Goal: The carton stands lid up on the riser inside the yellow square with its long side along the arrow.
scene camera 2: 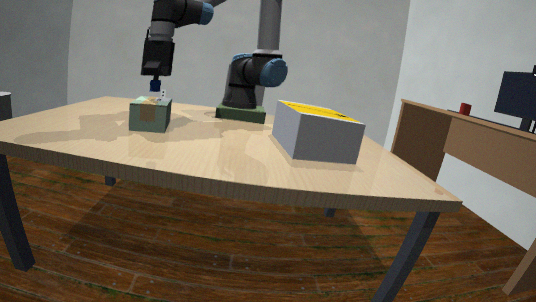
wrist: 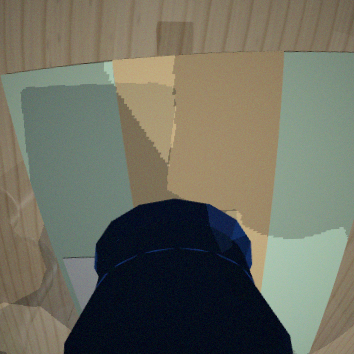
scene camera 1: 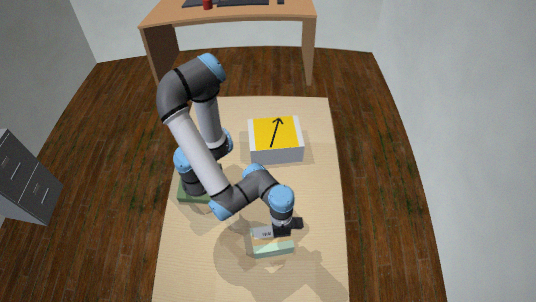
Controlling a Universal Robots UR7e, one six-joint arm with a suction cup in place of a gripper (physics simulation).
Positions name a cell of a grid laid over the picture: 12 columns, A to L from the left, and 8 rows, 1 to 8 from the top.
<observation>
pale green carton: scene camera 2 D4; wrist I4; scene camera 1 F7
riser: scene camera 2 G4; scene camera 1 G4; not seen in the wrist view (out of frame)
</observation>
